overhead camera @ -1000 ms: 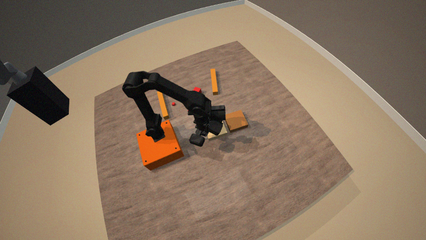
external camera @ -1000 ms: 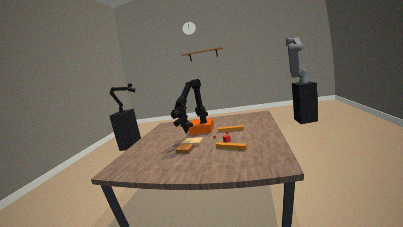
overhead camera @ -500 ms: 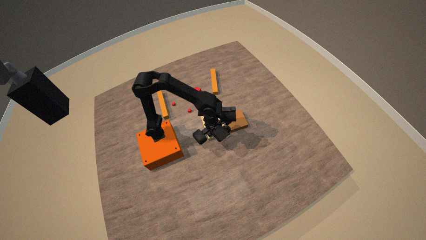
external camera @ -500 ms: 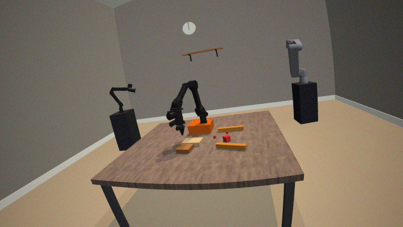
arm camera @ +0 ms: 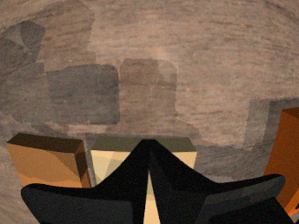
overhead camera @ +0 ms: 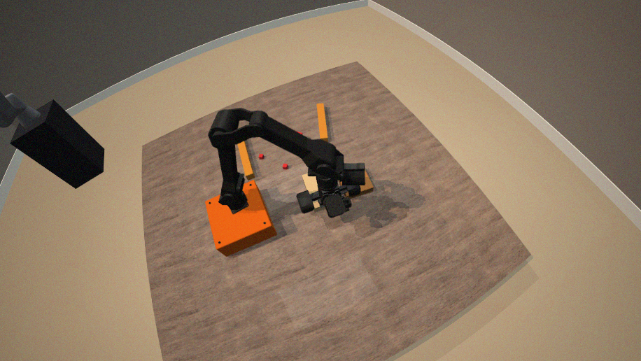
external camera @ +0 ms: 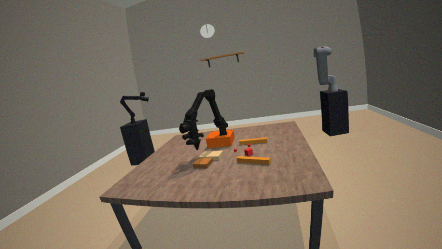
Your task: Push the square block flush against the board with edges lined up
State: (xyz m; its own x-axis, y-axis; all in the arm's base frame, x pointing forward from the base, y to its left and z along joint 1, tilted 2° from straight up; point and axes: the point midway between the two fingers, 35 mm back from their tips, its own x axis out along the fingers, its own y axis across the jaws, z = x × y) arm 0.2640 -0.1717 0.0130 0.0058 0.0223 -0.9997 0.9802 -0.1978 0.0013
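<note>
Now: the board 100 mm to the left of my gripper tip, 50 mm below it and 20 mm ahead of it. Also, from my gripper tip: brown square block 140 mm ahead, 60 mm to the left, 50 mm below.
</note>
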